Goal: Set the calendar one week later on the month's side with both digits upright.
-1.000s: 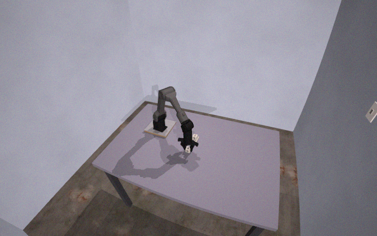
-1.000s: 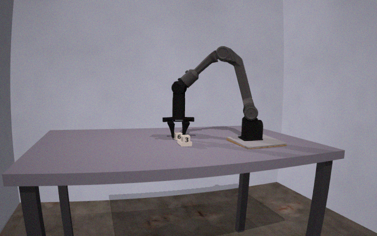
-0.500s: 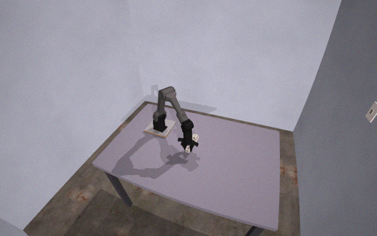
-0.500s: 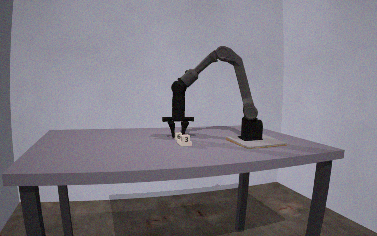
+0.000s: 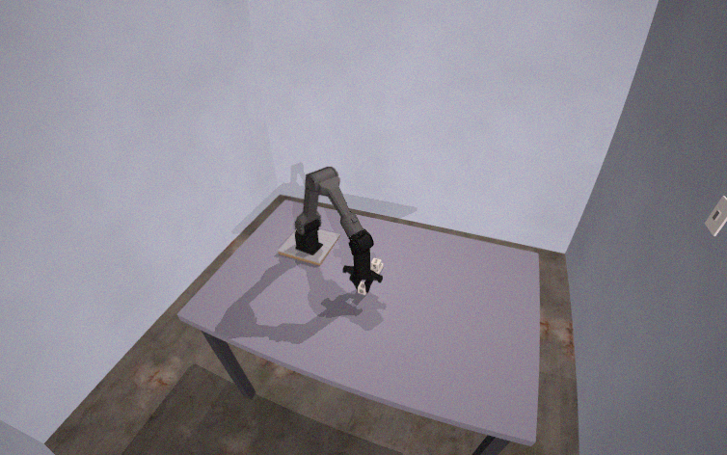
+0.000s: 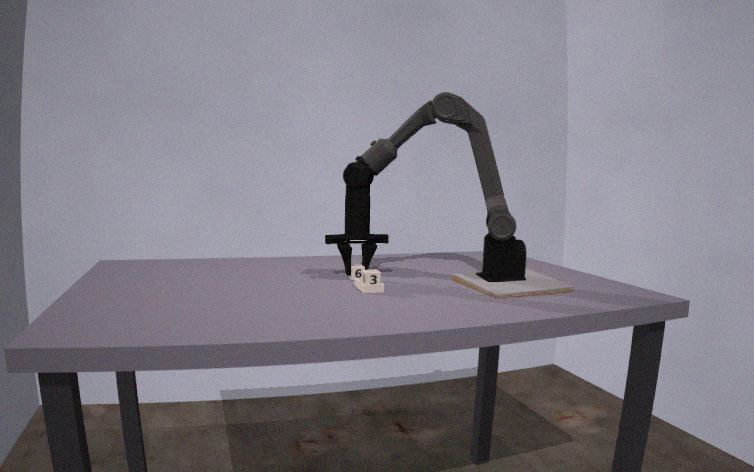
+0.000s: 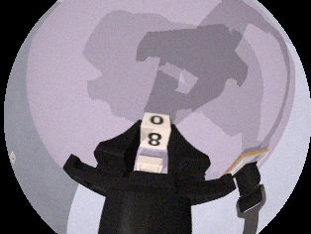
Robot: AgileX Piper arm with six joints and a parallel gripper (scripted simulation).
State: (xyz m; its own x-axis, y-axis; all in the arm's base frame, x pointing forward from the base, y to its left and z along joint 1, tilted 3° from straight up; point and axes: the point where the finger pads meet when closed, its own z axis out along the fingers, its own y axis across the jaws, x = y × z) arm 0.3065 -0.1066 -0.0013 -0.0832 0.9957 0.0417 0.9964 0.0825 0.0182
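Now: hand 11 cm to the right of the tray, 1 cm past it and 1 cm above it. Round my hand: cream cube right at my hand.
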